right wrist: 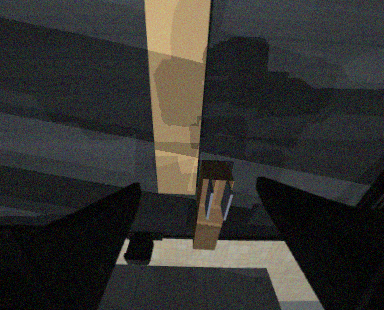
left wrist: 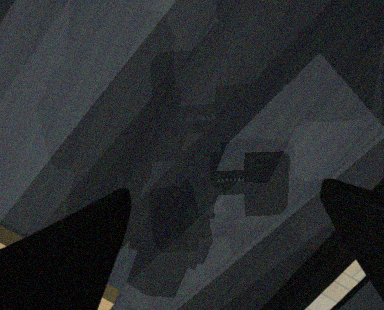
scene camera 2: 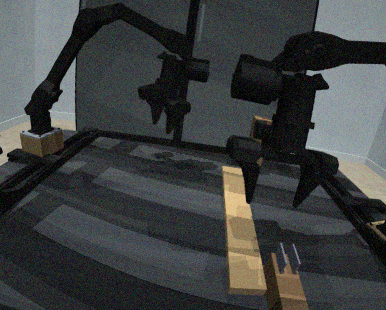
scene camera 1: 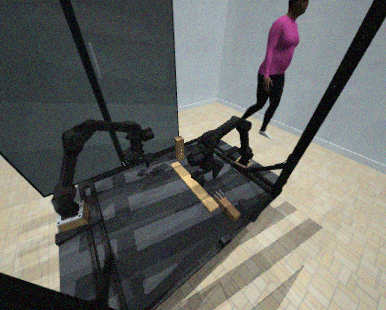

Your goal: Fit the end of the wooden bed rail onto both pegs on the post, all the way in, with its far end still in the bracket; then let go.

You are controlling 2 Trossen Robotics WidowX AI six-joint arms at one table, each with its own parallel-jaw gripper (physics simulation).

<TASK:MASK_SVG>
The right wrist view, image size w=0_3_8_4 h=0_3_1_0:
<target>my right gripper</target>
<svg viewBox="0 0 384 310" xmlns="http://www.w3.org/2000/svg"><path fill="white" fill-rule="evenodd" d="M140 183L132 183L74 213L43 226L0 225L0 310L97 310L136 216L142 195ZM257 177L256 190L264 208L324 310L384 310L384 208L364 210L266 177Z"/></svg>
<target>wooden bed rail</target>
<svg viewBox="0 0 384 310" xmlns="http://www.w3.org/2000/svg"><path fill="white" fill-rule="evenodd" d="M145 0L158 193L195 195L211 0Z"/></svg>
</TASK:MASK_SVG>
